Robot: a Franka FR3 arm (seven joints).
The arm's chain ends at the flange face. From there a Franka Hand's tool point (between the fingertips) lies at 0.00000 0.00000 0.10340 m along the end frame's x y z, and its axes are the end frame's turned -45 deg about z.
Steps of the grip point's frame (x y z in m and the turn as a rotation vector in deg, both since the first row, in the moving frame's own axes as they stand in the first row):
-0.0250, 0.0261, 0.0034, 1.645, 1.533, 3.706
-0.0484, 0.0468, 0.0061, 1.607, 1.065, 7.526
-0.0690, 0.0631, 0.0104, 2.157, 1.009, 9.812
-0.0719, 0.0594, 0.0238, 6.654, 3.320, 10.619
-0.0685, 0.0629, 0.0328, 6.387, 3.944, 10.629
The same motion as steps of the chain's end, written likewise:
0.0008, 0.0402, 0.0035, 2.247, -0.079, 3.706
-0.0007, 0.0708, 0.0062, 1.889, -0.383, 7.526
-0.0031, 0.0976, 0.0105, 2.239, -0.812, 9.812
-0.0058, 0.1059, 0.0247, 7.053, -2.357, 10.619
-0.0021, 0.1063, 0.0337, 7.305, -1.727, 10.629

